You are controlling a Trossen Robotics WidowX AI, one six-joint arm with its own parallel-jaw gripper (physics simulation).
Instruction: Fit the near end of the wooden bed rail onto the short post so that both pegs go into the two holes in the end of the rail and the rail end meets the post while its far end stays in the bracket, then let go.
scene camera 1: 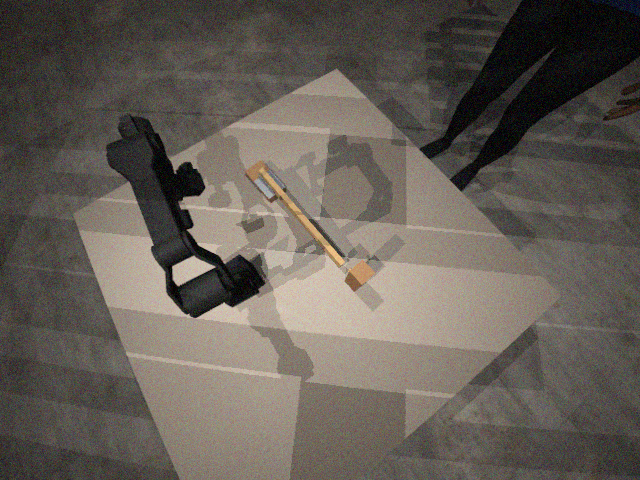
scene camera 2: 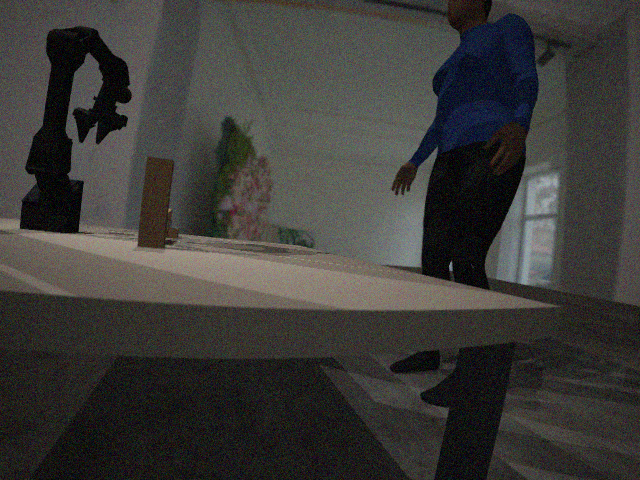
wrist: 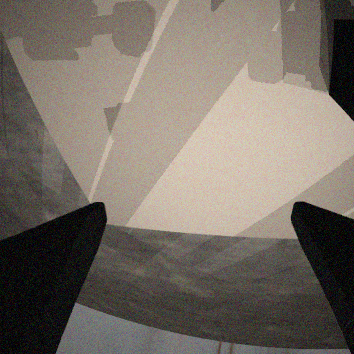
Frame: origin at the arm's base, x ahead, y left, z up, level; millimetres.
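Seen in the pictures: gripper, fingertip midpoint: (scene camera 2: pixel 89 143) (wrist: pixel 200 212); arm's base, origin of the base link: (scene camera 1: pixel 239 280) (scene camera 2: pixel 55 192).
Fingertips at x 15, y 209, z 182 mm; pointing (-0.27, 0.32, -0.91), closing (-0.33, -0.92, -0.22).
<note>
Offsets run from my fingertips to a thing's top centre. "pt": to the spot under its first point. Level surfaces: height alone.
The wooden bed rail (scene camera 1: pixel 310 225) lies diagonally in scene camera 1. Its far end is in the bracket @[pt 256 mm ahead, 18 mm left, 247 mm down] (scene camera 1: pixel 264 188), between grey side plates. Its near end points at the short post @[pt 246 mm ahead, 453 mm right, 103 mm down] (scene camera 1: pixel 360 273) (scene camera 2: pixel 156 202), an upright brown block. A narrow gap shows between rail end and post, with thin pale shapes in it; whether these are the pegs, and the holes, are too small to tell. My gripper (scene camera 2: pixel 89 136) (wrist: pixel 200 212) is open and empty, high above the table and apart from the rail. Its fingers cannot be made out in scene camera 1.
My arm (scene camera 1: pixel 149 201) (scene camera 2: pixel 59 93) stands left of the rail on a dark base (scene camera 2: pixel 51 206). The pale table @[283 mm down] (scene camera 1: pixel 439 315) (scene camera 2: pixel 310 289) carries broad shadows; its edges show. A person (scene camera 2: pixel 480 113) in a blue top stands beyond the table.
</note>
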